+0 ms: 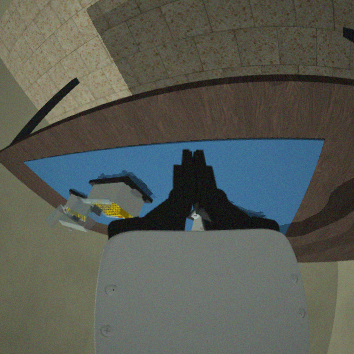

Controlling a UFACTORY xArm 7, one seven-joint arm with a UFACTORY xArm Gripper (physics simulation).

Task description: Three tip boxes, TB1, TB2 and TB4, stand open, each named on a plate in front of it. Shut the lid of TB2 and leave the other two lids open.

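Frame: origin at the arm's base, x down, y left, z ahead, level; metres.
Where they show: gripper, between the fingertips: (190, 162).
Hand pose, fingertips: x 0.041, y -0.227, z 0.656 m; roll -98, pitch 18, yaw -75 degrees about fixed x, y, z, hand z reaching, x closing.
Note:
Each offset is from my fingertips to the top centre of the thing. "spot": to the spot under its first point. Level surfaces: height alone.
My gripper (190, 162) is shut and empty, over the blue mat. A grey tip box {dx +0.028, dy +0.260, dz -0.239 m} (116, 196) with yellow tips showing stands left of the fingers, a dark strip along its far edge and its translucent lid open toward the lower left. A smaller-looking grey tip box {spot: dx +0.006, dy +0.311, dz -0.166 m} (77, 204) stands further left, also with yellow showing and its clear lid {spot: dx -0.046, dy +0.307, dz -0.146 m} (63, 220) open. Between the finger bases a small light grey piece {spot: dx +0.055, dy +0.050, dz -0.281 m} (198, 223) shows; the gripper hides the rest, so its lid state cannot be told. No name can be read, so I cannot tell which box is TB2.
The blue mat {dx +0.094 m} (260, 170) lies on a brown wooden table {dx +0.097 m} (225, 110). The table's far edge is beyond the fingertips, with tiled floor (175, 45) behind it. Dark curved bars (47, 107) show at the upper left and upper right. A shadow falls on the table at the right.

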